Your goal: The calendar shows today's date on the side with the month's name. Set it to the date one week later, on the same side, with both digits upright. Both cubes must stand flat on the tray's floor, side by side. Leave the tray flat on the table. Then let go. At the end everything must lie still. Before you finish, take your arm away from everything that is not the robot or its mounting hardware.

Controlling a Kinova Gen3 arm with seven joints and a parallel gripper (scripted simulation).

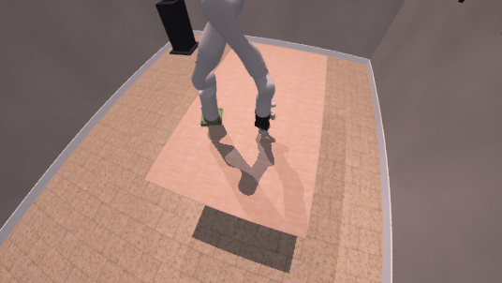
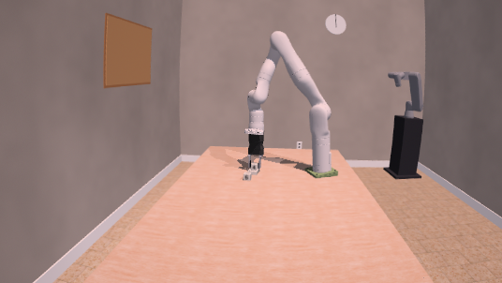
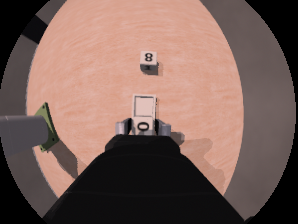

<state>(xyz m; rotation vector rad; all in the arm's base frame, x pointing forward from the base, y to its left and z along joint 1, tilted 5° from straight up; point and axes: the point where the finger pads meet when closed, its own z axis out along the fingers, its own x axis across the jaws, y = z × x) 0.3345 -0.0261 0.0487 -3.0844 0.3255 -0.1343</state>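
Now: hand 3 cm above the tray and 2 cm to the right of it.
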